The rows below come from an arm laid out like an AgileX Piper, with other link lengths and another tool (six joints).
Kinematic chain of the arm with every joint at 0, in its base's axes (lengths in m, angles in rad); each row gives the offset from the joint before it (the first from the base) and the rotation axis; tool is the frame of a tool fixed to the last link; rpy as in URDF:
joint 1: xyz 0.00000 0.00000 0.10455 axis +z
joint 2: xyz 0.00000 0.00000 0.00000 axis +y
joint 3: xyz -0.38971 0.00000 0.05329 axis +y
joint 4: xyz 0.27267 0.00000 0.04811 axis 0.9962 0 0.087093
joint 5: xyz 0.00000 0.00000 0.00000 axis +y
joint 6: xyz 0.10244 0.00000 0.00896 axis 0.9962 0 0.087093
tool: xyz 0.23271 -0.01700 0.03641 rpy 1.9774 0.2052 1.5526
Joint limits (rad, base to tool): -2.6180..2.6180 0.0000..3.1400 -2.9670..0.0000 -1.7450..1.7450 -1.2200..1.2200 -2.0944..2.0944
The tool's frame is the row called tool.
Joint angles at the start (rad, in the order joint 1, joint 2, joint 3, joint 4, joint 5, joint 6):
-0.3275 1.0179 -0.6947 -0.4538 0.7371 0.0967
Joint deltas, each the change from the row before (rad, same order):
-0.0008 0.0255 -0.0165 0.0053 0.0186 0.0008
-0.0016 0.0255 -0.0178 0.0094 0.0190 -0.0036
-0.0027 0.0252 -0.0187 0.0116 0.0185 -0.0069
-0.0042 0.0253 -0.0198 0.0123 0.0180 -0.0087
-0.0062 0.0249 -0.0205 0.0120 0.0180 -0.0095
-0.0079 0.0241 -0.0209 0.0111 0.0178 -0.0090
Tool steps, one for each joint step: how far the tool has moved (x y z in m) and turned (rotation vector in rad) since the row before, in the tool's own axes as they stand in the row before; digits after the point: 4 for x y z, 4 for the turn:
0.0005 0.0010 0.0045 0.0262 0.0092 -0.0020
0.0010 0.0013 0.0041 0.0256 0.0107 -0.0034
0.0011 0.0016 0.0037 0.0243 0.0111 -0.0043
0.0007 0.0019 0.0034 0.0234 0.0110 -0.0041
0.0000 0.0018 0.0033 0.0232 0.0105 -0.0028
-0.0008 0.0017 0.0031 0.0226 0.0101 -0.0008

